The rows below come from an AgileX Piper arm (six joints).
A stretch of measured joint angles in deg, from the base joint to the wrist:
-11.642 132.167 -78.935 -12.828 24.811 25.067
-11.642 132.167 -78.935 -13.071 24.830 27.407
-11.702 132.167 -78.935 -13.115 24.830 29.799
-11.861 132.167 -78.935 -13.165 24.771 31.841
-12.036 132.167 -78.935 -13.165 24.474 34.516
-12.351 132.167 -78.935 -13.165 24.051 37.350
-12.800 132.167 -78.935 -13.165 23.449 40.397
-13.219 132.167 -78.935 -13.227 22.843 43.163
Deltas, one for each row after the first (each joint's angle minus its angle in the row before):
0.000 0.000 0.000 -0.243 0.019 2.340
-0.060 0.000 0.000 -0.044 0.000 2.392
-0.159 0.000 0.000 -0.050 -0.059 2.042
-0.175 0.000 0.000 0.000 -0.297 2.675
-0.315 0.000 0.000 0.000 -0.423 2.834
-0.449 0.000 0.000 0.000 -0.602 3.047
-0.419 0.000 0.000 -0.062 -0.606 2.766

